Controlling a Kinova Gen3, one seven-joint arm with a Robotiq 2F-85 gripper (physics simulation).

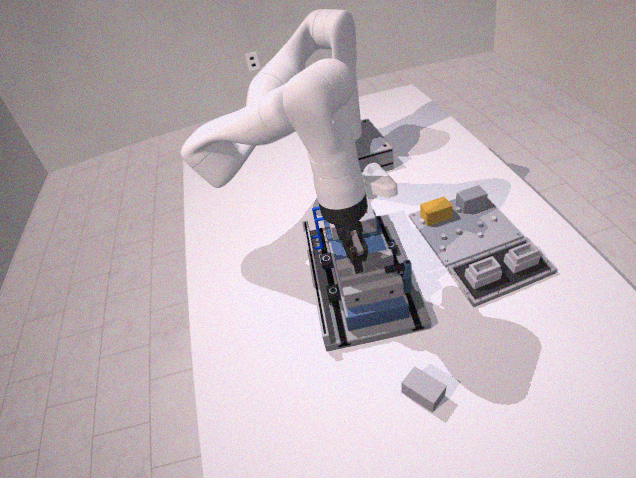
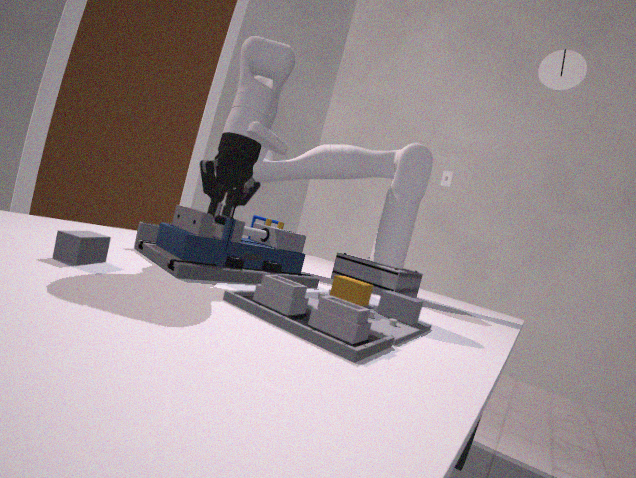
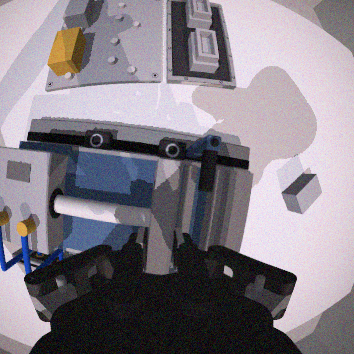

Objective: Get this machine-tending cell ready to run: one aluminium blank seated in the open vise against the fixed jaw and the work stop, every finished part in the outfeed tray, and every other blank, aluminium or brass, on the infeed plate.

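Pixels of known places: gripper, fingertip midpoint: [image 1: 356, 267] [image 2: 217, 224] [image 3: 159, 237]; arm's base, link origin: [image 2: 386, 264].
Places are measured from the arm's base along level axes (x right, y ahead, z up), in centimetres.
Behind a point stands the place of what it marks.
My gripper [image 1: 358, 262] {y 47.9, x 9.7, z 1.1 cm} [image 2: 221, 215] {y 47.9, x 9.7, z 1.1 cm} [image 3: 159, 237] {y 47.9, x 9.7, z 1.1 cm} is down in the blue vise [image 1: 377, 313] {y 57.1, x 8.6, z -1.4 cm} [image 2: 189, 247] {y 56.6, x 3.0, z -2.8 cm} [image 3: 109, 172] {y 42.9, x 4.4, z -0.8 cm}. Its fingers are shut on the grey moving jaw [image 3: 159, 211] at the end of the white rod [image 3: 88, 209] {y 41.8, x 7.5, z 1.8 cm}. A narrow gap separates this jaw from the fixed jaw [image 1: 372, 295] [image 3: 232, 204] beside the black work stop [image 3: 208, 168] {y 51.3, x 3.4, z 2.8 cm}. One aluminium blank [image 1: 423, 388] {y 71.6, x 5.6, z -3.2 cm} [image 2: 80, 247] {y 72.1, x 2.2, z -4.5 cm} [image 3: 302, 193] {y 69.0, x 5.3, z -3.2 cm} lies loose on the table. A brass blank [image 1: 436, 211] {y 35.1, x -11.2, z -2.6 cm} [image 2: 350, 289] {y 35.0, x -12.8, z -3.9 cm} [image 3: 67, 50] {y 34.4, x -10.7, z -2.4 cm} and an aluminium blank [image 1: 472, 199] {y 34.2, x -20.2, z -2.6 cm} [image 2: 400, 306] {y 34.0, x -21.8, z -3.9 cm} sit on the infeed plate [image 1: 506, 233] {y 43.3, x -24.1, z -6.0 cm} [image 3: 147, 46] {y 44.5, x -14.0, z -6.0 cm}. Two finished parts [image 1: 483, 271] {y 53.6, x -12.9, z -2.7 cm} [image 1: 521, 257] {y 52.9, x -21.4, z -2.8 cm} [image 2: 281, 294] {y 53.9, x -15.3, z -4.1 cm} [image 3: 204, 50] {y 52.4, x -13.3, z -4.1 cm} sit in the outfeed tray [image 1: 509, 290] {y 57.1, x -17.1, z -6.0 cm} [image 3: 200, 81] {y 52.4, x -8.8, z -5.7 cm}.
A small pale lump [image 1: 383, 186] lies on the table behind the vise. A flat grey box [image 1: 375, 149] {y 10.5, x -5.3, z -0.1 cm} [image 2: 377, 272] {y 11.6, x -4.3, z -1.8 cm} stands near the arm's base. Blue tubing with brass fittings [image 3: 24, 232] {y 36.6, x 9.6, z 4.2 cm} runs along the vise's rear end.
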